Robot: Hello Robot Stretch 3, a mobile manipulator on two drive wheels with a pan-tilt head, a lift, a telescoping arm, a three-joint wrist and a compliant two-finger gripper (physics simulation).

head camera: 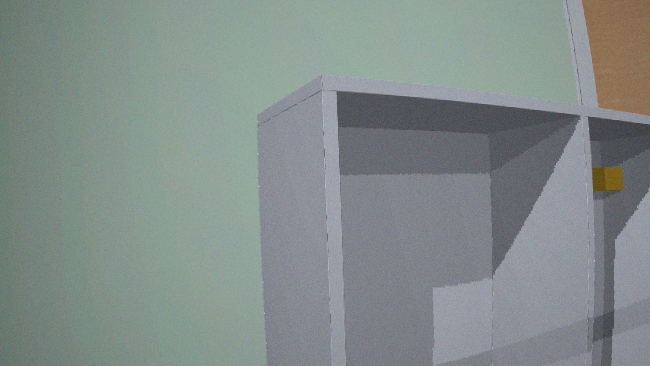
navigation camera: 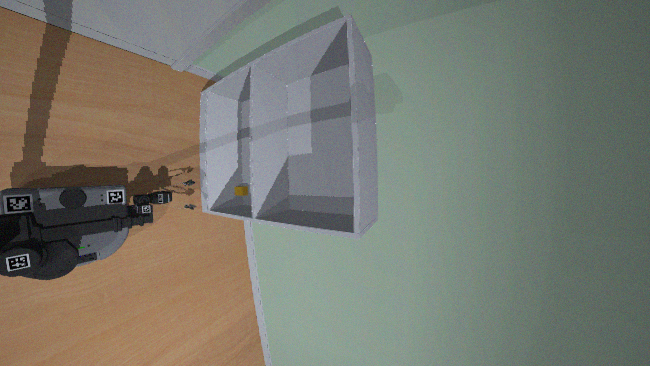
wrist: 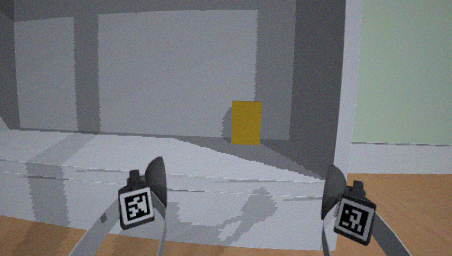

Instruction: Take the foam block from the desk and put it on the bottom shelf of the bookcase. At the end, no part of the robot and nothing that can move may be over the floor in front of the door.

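Seen in the pictures: gripper, fingertip midpoint: (navigation camera: 195, 194) (wrist: 243, 180); robot's base at its link origin: (navigation camera: 74, 197).
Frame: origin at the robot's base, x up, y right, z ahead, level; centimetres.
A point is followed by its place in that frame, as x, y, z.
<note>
The yellow foam block (head camera: 607, 179) {17.9, 78.2, -1.8} (navigation camera: 241, 190) {18.0, 78.3, -1.4} (wrist: 246, 123) {14.5, 78.3, -2.1} stands upright on the bottom shelf of the grey bookcase (head camera: 295, 225) {106.0, 69.2, 3.9} (navigation camera: 365, 130) {106.0, 67.8, 23.1} (wrist: 351, 75) {23.2, 58.9, -14.1}, towards the right side panel in the wrist view. My gripper (navigation camera: 189, 194) {13.7, 49.2, -1.9} (wrist: 243, 180) {13.7, 49.2, -1.9} is open and empty. It is outside the bookcase, in front of the bottom compartment, apart from the block. The arm is drawn in near the base. The gripper does not show in the head view. The desk does not show in these views.
My base (navigation camera: 107, 237) {16.0, 9.0, -16.9} stands on the wooden floor (navigation camera: 165, 310) {0.0, 29.8, -70.0} (wrist: 410, 215) {0.0, 68.8, -33.1} in front of the bookcase. A green wall (head camera: 150, 200) {124.3, 91.8, -0.1} (navigation camera: 500, 200) {157.1, 92.0, -4.6} (wrist: 405, 75) {27.8, 93.7, -45.8} is behind it. A pale panel (navigation camera: 135, 25) {24.4, 15.9, 74.4} with a raised strip, possibly the door, stands at the upper left of the navigation view.
</note>
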